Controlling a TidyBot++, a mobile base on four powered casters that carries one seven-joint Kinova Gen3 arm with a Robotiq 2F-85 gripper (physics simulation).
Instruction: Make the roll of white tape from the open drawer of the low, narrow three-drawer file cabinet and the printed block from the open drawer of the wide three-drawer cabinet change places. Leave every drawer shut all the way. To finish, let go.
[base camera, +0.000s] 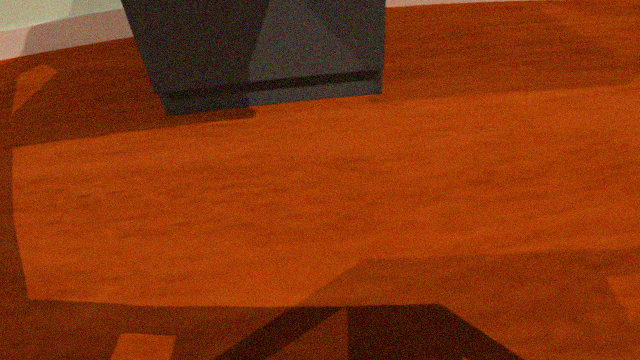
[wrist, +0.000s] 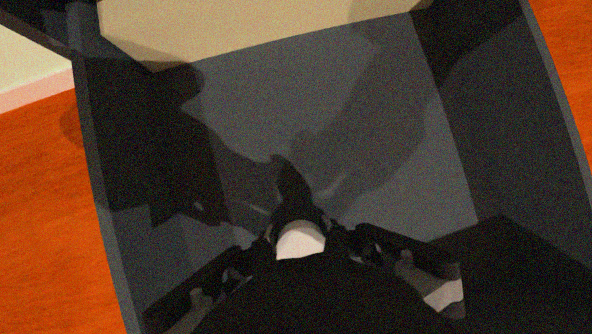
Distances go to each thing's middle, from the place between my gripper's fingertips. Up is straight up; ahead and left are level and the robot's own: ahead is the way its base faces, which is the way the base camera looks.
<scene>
The roll of white tape (wrist: 299, 238) is 20 mm behind my hand and 10 mm above it.
</scene>
